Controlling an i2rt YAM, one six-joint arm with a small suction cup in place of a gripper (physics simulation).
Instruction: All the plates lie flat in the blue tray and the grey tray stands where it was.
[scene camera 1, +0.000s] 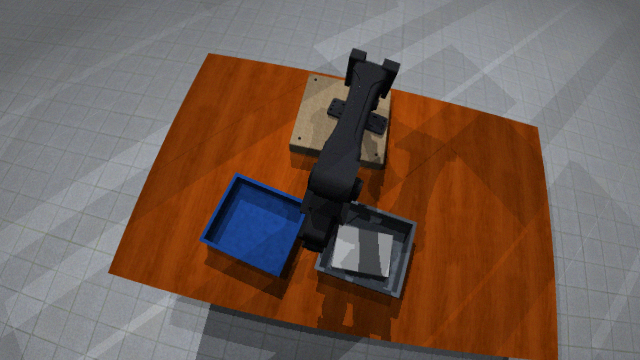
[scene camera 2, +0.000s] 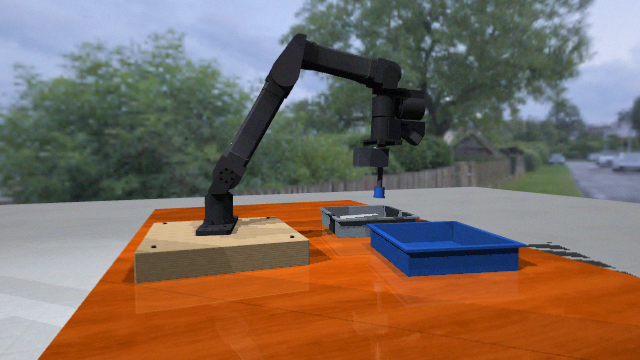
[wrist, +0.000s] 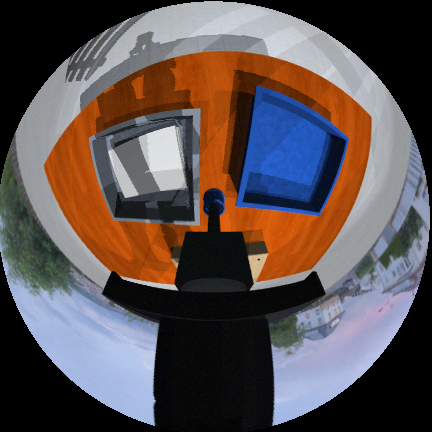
My suction cup (scene camera 2: 378, 191) holds nothing. The cup is 18 cm from the middle of a grey tray (scene camera 1: 362, 216). On the table rests a blue tray (scene camera 1: 253, 222).
The blue tray is seen too in scene camera 2 (scene camera 2: 446, 247) and in the wrist view (wrist: 292, 157). The grey tray is seen too in scene camera 2 (scene camera 2: 356, 227) and in the wrist view (wrist: 181, 205). My suction cup shows as well in the wrist view (wrist: 213, 194).
